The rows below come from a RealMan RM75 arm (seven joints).
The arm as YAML. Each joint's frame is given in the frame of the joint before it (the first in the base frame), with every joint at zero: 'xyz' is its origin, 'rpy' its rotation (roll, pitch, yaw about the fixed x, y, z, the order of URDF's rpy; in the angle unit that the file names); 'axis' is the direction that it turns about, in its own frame. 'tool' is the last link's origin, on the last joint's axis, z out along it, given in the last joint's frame.
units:
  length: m
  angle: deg
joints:
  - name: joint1
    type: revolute
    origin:
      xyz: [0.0, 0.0, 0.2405]
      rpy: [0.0, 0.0, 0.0]
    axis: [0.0, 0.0, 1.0]
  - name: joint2
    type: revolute
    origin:
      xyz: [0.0, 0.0, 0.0]
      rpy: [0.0, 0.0, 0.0]
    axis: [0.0, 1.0, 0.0]
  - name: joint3
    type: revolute
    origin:
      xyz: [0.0, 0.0, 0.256]
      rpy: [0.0, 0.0, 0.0]
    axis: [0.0, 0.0, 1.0]
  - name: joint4
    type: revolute
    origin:
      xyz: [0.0, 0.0, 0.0]
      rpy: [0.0, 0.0, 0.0]
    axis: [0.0, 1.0, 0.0]
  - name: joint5
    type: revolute
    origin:
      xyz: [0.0, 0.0, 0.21]
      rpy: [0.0, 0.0, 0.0]
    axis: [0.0, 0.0, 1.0]
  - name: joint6
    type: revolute
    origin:
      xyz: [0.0, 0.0, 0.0]
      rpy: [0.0, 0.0, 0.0]
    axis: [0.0, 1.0, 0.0]
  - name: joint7
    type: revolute
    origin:
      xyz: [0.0, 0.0, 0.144]
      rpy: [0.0, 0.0, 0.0]
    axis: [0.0, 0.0, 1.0]
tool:
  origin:
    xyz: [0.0, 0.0, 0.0]
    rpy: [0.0, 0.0, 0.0]
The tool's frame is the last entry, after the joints.
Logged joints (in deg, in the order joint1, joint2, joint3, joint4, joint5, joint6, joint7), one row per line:
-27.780, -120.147, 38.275, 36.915, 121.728, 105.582, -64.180
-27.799, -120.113, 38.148, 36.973, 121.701, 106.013, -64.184
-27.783, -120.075, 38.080, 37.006, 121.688, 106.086, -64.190
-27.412, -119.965, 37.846, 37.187, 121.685, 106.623, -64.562
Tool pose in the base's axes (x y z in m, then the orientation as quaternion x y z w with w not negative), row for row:
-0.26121, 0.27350, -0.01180, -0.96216, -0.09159, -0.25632, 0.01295
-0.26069, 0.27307, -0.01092, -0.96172, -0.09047, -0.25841, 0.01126
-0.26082, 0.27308, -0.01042, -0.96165, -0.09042, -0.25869, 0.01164
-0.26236, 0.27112, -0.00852, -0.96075, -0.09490, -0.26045, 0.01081
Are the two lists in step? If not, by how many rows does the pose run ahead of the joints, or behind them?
They are in step.
